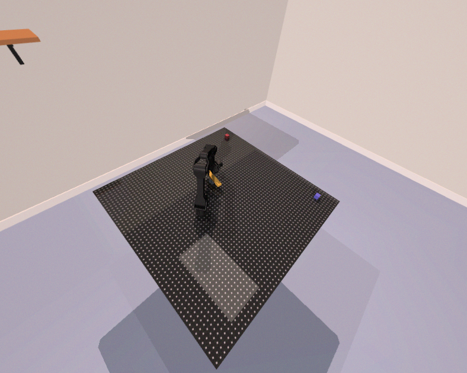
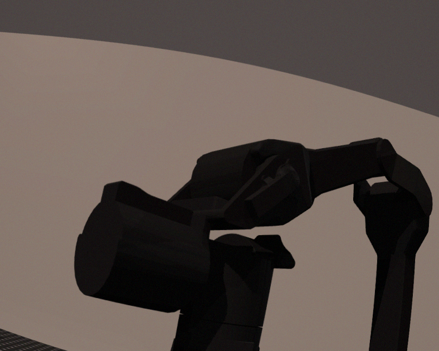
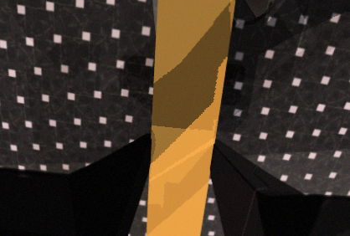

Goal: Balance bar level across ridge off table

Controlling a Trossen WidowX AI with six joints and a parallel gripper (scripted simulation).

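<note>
The orange bar is 30 mm to the right of my gripper tip. Round my gripper tip: small red cube: 490 mm ahead, 320 mm to the left, 40 mm below; then small purple cube: 490 mm ahead, 680 mm to the right, 40 mm below.
</note>
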